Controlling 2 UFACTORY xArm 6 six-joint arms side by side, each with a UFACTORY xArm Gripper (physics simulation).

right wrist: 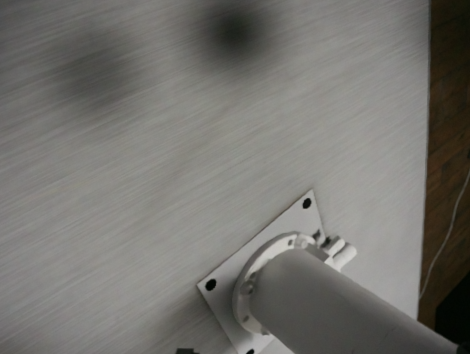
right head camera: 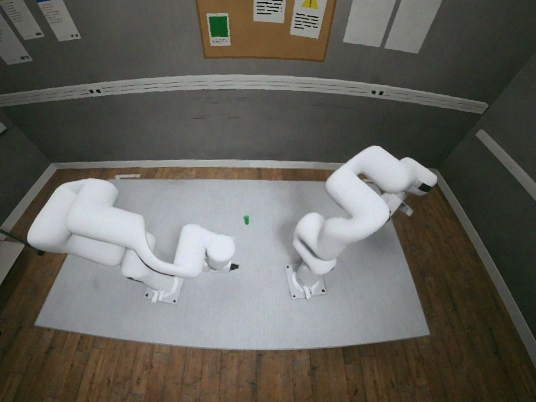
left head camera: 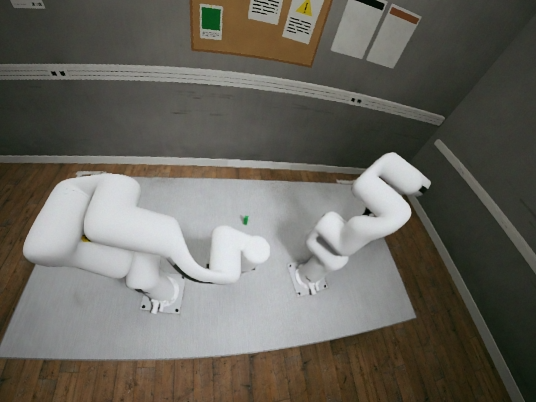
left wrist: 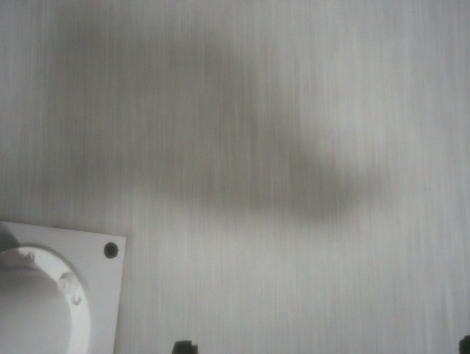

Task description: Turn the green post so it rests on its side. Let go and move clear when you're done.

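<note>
The green post is small and appears to stand upright on the grey table, near the middle of both head views. My left gripper is open, its dark fingertips wide apart at the bottom edge of the left wrist view. It hangs above the table, nearer the front than the post, and is mostly hidden under its wrist in the head views. My right gripper is open, with fingertips at the bottom edge of the right wrist view. It is far to the right of the post. The post does not show in either wrist view.
The grey table carries both arm bases. The left arm base plate is in front and left of the post. The right arm base plate is in front and right of it. A wall stands behind the table.
</note>
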